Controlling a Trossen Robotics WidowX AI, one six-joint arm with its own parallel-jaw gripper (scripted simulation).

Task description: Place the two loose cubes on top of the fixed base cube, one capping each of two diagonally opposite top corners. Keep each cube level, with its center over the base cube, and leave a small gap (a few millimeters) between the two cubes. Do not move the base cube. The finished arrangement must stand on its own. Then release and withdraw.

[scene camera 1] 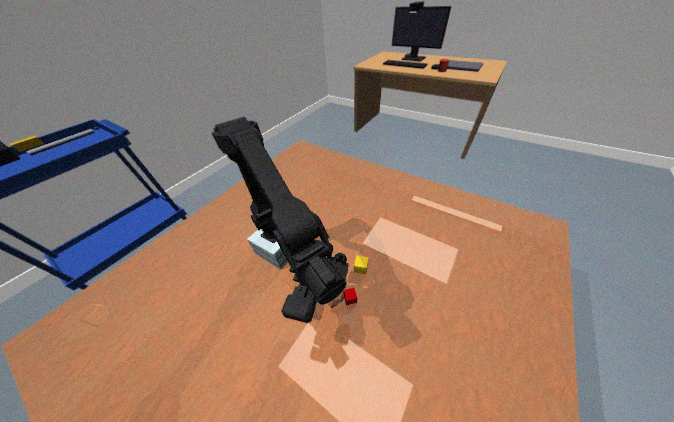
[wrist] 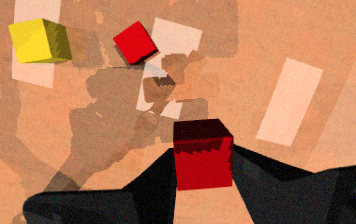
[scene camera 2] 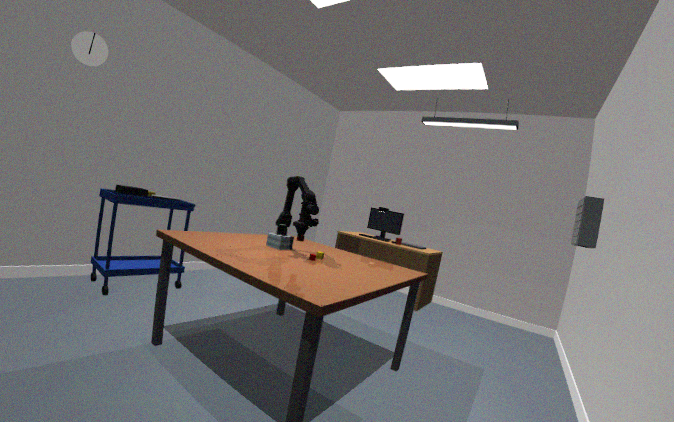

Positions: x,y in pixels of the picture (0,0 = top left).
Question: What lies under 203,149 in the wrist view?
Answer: A red cube.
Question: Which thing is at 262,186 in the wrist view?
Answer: My gripper.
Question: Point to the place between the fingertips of my gripper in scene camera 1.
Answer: At 314,292
